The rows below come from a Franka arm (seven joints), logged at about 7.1 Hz.
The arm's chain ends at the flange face. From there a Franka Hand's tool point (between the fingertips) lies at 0.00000 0.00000 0.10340 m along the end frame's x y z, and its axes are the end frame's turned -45 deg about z.
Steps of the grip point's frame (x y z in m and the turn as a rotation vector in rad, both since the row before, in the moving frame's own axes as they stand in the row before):
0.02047, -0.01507, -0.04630, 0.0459, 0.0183, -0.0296
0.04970, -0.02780, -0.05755, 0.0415, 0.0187, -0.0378
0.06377, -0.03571, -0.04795, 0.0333, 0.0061, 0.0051
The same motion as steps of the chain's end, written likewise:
0.00590, -0.02047, -0.04617, 0.0454, -0.0195, -0.0296
0.01723, -0.05043, -0.05744, 0.0426, -0.0161, -0.0378
0.02182, -0.06746, -0.04789, 0.0279, -0.0192, 0.0051

